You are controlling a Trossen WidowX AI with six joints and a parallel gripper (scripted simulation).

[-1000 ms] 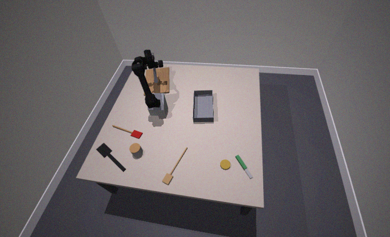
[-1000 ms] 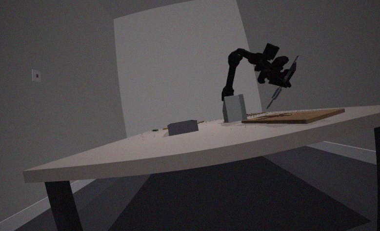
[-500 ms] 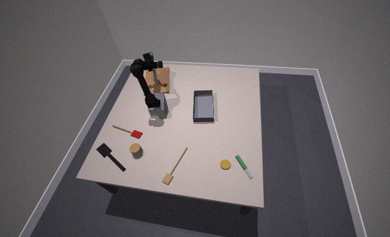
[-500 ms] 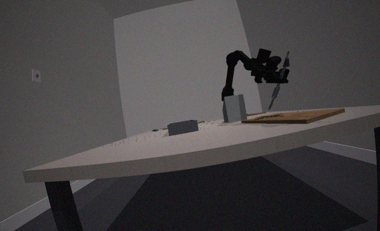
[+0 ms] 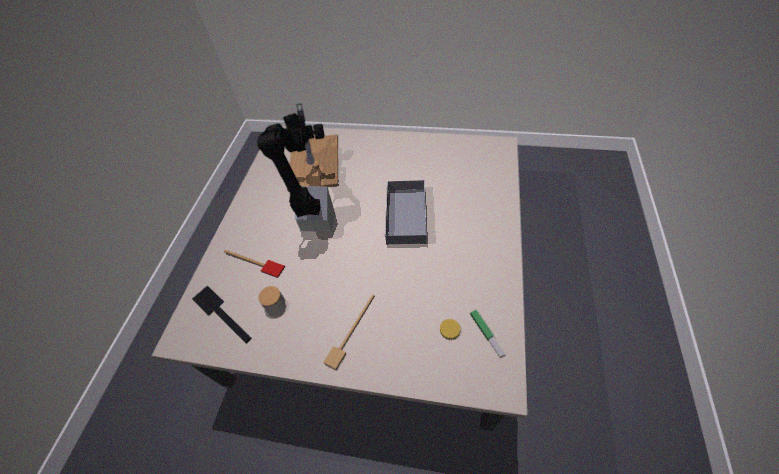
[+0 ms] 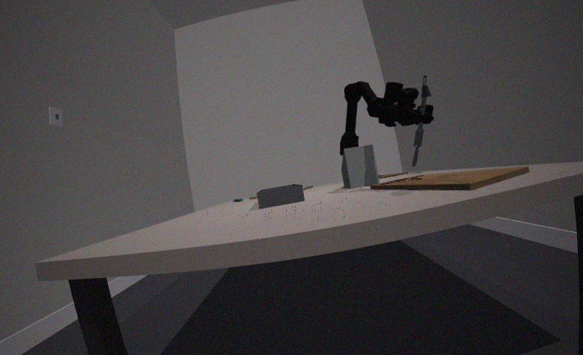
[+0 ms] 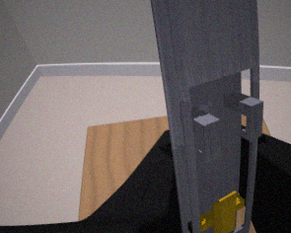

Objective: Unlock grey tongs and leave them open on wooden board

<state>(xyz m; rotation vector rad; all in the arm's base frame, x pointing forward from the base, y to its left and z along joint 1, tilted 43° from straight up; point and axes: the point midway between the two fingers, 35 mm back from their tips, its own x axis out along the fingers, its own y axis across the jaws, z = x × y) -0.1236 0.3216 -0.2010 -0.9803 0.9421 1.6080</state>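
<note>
The wooden board is 180 mm below my gripper tip and 20 mm to the right of it. From my gripper tip the other things lie so: red spatula: 620 mm to the right, 180 mm below, 70 mm behind; roasting tin: 500 mm ahead, 320 mm to the right, 160 mm below; yellow lock piece: 30 mm to the right, 10 mm ahead, 10 mm above.
</note>
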